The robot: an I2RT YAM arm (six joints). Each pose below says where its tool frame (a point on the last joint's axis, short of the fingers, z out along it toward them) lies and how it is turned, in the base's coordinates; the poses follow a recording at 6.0 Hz.
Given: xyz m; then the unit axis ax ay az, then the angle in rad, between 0 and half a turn.
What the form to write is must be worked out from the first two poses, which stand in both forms.
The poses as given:
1: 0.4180 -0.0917 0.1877 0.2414 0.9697 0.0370 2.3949
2: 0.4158 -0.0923 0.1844 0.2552 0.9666 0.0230 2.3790
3: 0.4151 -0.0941 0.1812 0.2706 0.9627 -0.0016 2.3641
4: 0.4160 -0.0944 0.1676 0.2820 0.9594 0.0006 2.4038
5: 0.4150 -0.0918 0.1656 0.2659 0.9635 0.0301 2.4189
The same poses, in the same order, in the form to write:
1: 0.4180 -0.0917 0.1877 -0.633 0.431 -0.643 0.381 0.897 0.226
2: 0.4158 -0.0923 0.1844 -0.611 0.441 -0.658 0.409 0.887 0.215
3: 0.4151 -0.0941 0.1812 -0.587 0.445 -0.676 0.447 0.875 0.187
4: 0.4160 -0.0944 0.1676 -0.602 0.471 -0.645 0.470 0.862 0.191
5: 0.4150 -0.0918 0.1656 -0.626 0.468 -0.623 0.428 0.875 0.227
